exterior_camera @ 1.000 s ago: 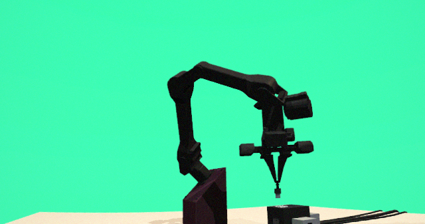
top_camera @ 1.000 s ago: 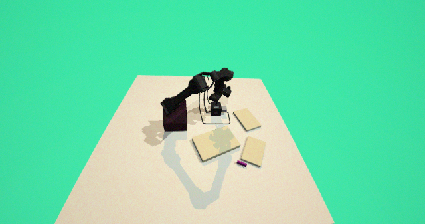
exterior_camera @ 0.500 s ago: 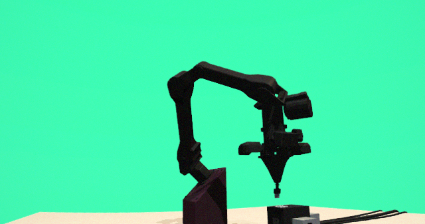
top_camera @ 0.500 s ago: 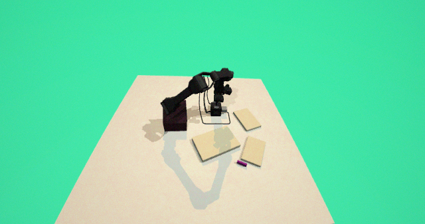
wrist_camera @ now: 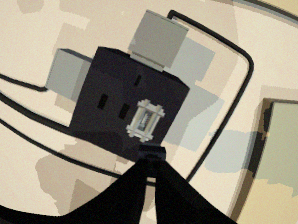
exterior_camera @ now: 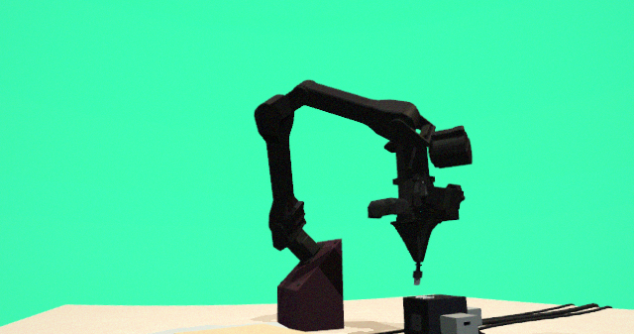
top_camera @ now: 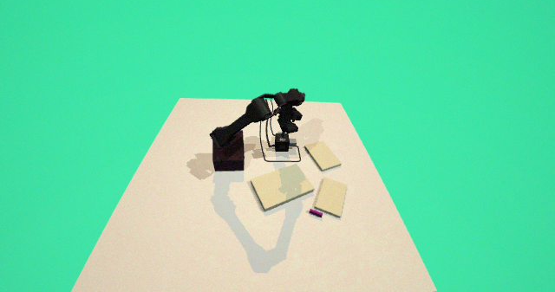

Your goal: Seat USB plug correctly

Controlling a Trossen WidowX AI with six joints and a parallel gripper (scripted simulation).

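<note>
Now: gripper tip 20 mm above the usb plug. From my gripper tip the other things lie so: metal-rimmed socket 10 mm to the left, 70 mm below; then small purple piece 60 mm ahead, 420 mm to the right, 120 mm below.
</note>
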